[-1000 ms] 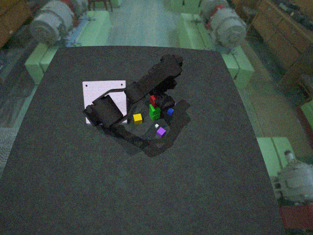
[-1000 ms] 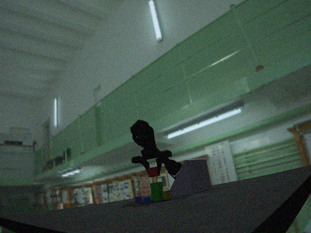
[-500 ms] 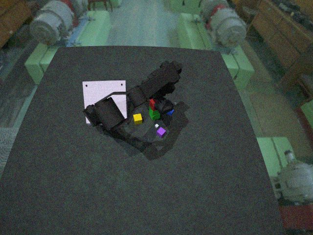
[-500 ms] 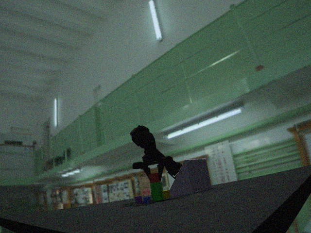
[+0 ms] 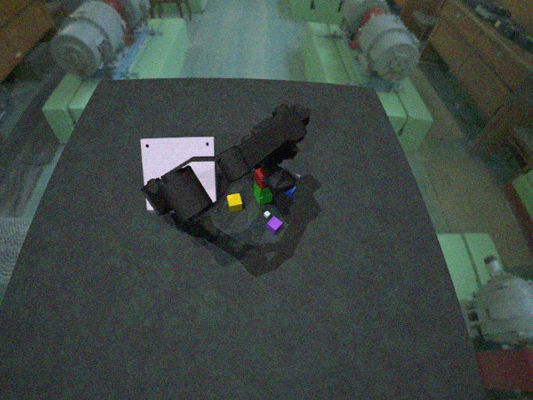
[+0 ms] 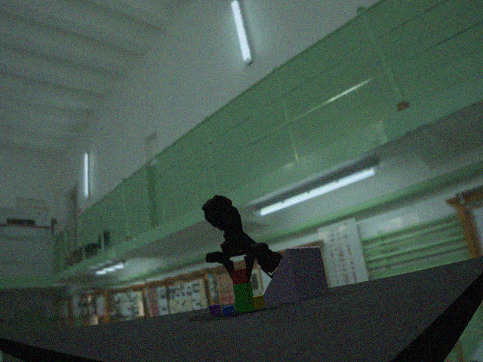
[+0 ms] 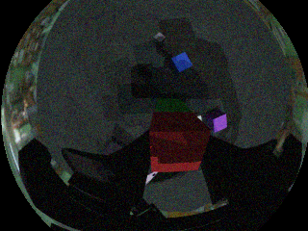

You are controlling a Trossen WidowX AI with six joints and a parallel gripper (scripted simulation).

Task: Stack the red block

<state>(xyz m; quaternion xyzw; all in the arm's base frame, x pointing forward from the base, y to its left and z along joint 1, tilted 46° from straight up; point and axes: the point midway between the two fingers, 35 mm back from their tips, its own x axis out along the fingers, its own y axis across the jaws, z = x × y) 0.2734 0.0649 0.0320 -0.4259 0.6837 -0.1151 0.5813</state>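
The red block is 1 cm above my gripper tip. Also, from my gripper tip: yellow block: 8 cm behind, 7 cm below, 3 cm to the right; small white cube: 8 cm below, 6 cm to the right, 1 cm ahead; blue block: 9 cm ahead, 8 cm below, 2 cm to the left.
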